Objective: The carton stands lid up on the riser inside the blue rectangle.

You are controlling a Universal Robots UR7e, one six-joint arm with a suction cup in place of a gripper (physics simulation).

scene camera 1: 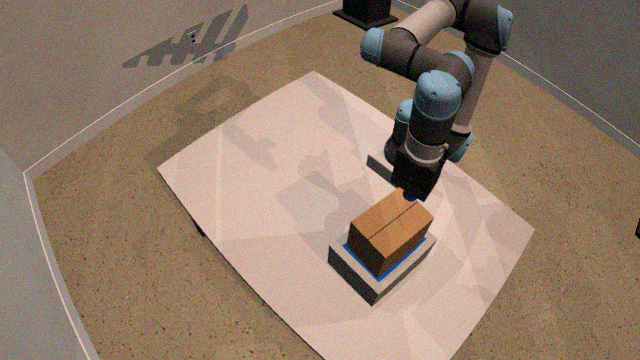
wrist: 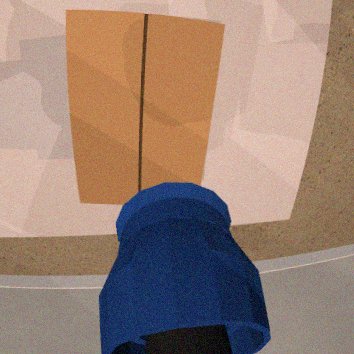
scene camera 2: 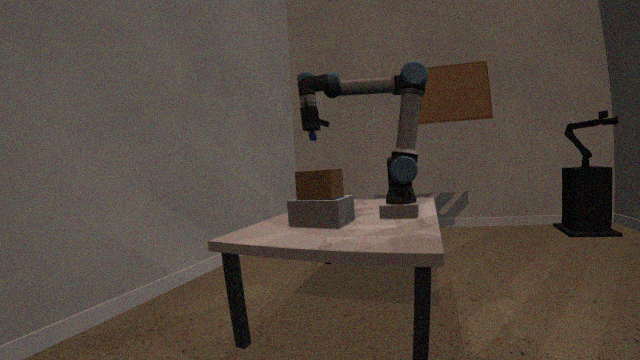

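Where they show: hand, its tool point: [scene camera 1: 410,194] [wrist: 174,231] [scene camera 2: 313,140]; arm's base, origin of its link: [scene camera 2: 401,202].
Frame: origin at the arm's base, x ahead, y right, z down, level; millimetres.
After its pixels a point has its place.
Observation:
An orange-brown carton [scene camera 1: 392,225] @[y -225, x 351, z -186 mm] [scene camera 2: 320,184] @[y -283, x 299, z -124 mm] [wrist: 170,100] @[y -243, x 315, z -186 mm] stands on the grey riser [scene camera 1: 350,270] @[y -209, x 458, z -35 mm] [scene camera 2: 312,214] @[y -317, x 331, z 4 mm], its top face with the dark centre seam upward. Strips of the blue rectangle [scene camera 1: 380,277] @[y -284, x 419, z -56 mm] show on the riser's top along the carton's two near sides; the rest is hidden under and behind the carton. My gripper, a blue suction cup [scene camera 1: 410,195] [scene camera 2: 313,136] [wrist: 173,205], is open and holds nothing. In scene camera 2 it hangs well above the carton with a clear gap between them.
The riser stands on a pale table [scene camera 1: 260,200] @[y 197, x 485, z 64 mm] [scene camera 2: 380,242] @[y -482, x -8, z 64 mm]. The arm's base block [scene camera 2: 398,210] @[y -88, x 0, z 25 mm] stands on the same table, behind the riser. A black pedestal [scene camera 2: 586,197] with a small dark arm stands on the floor at the right. A brown board [scene camera 2: 457,92] hangs on the wall.

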